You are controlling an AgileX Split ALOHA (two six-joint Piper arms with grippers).
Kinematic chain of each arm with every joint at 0, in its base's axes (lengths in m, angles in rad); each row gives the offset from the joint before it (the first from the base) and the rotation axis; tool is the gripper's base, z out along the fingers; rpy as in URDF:
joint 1: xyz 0 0 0.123 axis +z
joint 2: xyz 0 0 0 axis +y
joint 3: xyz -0.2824 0 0.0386 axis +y
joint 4: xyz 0.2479 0 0.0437 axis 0.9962 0 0.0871
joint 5: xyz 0 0 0 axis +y
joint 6: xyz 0.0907 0 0.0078 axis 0.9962 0 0.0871
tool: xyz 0 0 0 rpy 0 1.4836 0
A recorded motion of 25 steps. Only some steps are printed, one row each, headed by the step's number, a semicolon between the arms.
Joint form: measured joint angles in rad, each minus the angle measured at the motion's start. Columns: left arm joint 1, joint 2, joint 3, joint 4, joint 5, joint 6; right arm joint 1, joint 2, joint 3, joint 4, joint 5, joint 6.
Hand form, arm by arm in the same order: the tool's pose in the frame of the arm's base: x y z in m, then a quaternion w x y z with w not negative. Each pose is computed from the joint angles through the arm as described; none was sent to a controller.
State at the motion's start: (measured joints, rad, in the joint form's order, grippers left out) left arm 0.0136 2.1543 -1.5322 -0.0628 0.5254 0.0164; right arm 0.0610 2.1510 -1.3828 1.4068 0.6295 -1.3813
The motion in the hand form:
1: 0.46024 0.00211 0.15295 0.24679 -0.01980 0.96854 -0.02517; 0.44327 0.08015 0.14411 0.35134 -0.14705 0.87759 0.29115
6: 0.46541 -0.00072 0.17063 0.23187 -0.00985 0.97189 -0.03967; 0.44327 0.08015 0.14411 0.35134 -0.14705 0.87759 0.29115
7: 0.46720 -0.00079 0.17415 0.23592 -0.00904 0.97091 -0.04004; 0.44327 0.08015 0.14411 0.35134 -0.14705 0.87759 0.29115
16: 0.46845 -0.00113 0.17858 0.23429 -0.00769 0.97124 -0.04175; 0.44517 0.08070 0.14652 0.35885 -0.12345 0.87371 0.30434
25: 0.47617 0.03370 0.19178 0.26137 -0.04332 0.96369 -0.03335; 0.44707 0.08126 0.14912 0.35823 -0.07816 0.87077 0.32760
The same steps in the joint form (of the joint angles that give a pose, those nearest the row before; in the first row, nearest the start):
1: 0.0000 0.0000 -0.0192 -0.0233 0.0319 0.0179; 0.0000 0.0000 0.0000 0.0000 0.0000 0.0000
6: 0.0003 0.0000 -0.1000 -0.0643 0.1456 0.0581; 0.0000 0.0000 0.0000 0.0000 0.0000 0.0000
7: 0.0003 0.0000 -0.1133 -0.0652 0.1507 0.0595; 0.0000 0.0000 0.0000 0.0000 0.0000 0.0000
16: 0.0003 0.0000 -0.1323 -0.0679 0.1733 0.0617; 0.0000 0.0000 0.0000 0.0580 0.0002 -0.0017
25: 0.0734 0.0052 -0.1868 -0.0711 0.1695 0.0608; 0.0000 0.0000 0.0000 0.1185 0.0029 0.0450

